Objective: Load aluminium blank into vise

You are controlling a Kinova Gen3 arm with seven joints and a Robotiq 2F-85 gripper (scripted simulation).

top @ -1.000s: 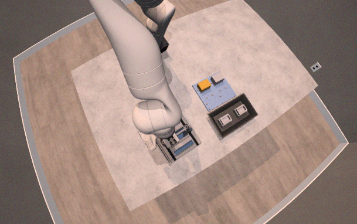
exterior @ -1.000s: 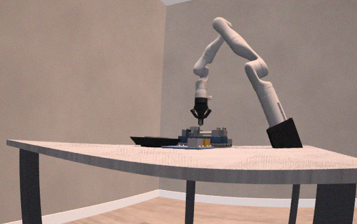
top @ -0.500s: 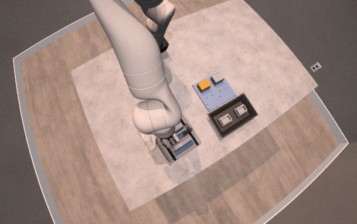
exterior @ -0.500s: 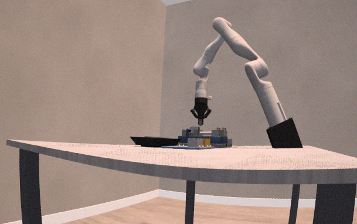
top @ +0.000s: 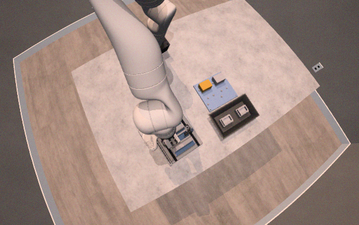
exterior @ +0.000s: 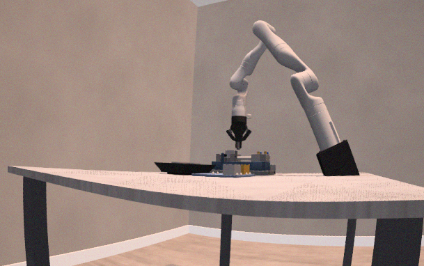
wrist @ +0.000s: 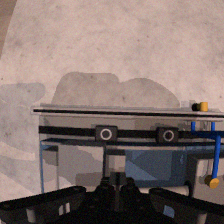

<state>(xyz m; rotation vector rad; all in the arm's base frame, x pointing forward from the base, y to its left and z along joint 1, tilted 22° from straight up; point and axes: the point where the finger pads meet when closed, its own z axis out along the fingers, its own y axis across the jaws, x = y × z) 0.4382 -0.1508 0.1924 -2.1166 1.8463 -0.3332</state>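
My hand is 4 cm short of the aluminium blank and 4 cm above it. Also, from my hand: blue vise base 3 cm behind, 3 cm to the left, 10 cm below; brass blank 16 cm behind, 28 cm to the left, 11 cm below.
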